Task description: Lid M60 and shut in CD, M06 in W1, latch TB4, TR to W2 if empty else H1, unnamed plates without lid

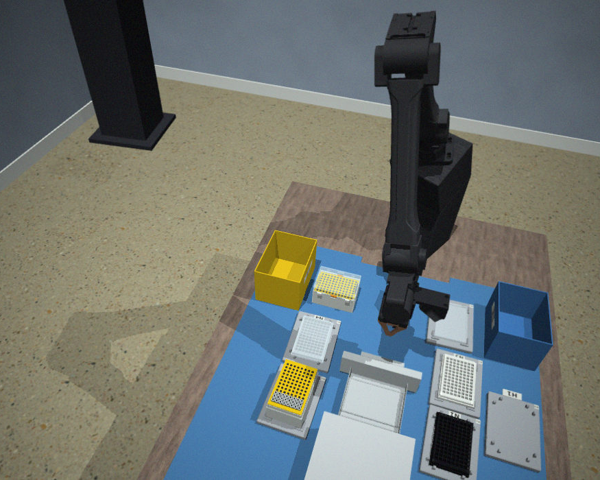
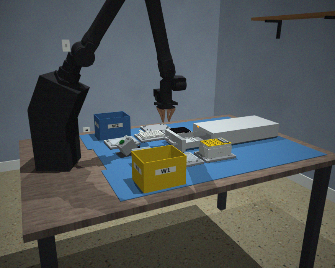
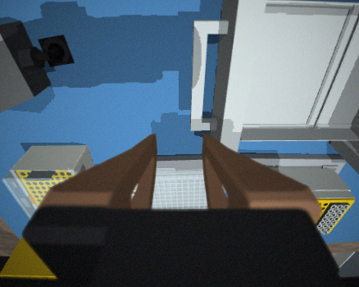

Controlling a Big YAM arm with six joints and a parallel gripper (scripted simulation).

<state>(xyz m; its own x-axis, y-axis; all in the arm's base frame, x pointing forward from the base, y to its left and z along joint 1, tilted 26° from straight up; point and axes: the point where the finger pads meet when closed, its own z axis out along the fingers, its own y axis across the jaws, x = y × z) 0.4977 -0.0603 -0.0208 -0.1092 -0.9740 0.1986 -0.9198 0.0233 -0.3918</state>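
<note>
Now: the clear plate lid 16 cm behind my hand, 18 cm to the left of it and 13 cm below it. Round my hand: cooler drawer: 15 cm ahead, 2 cm to the right, 13 cm below; white assay plate: 2 cm ahead, 19 cm to the left, 13 cm below; clear assay plate M06: 3 cm behind, 19 cm to the right, 13 cm below.
</note>
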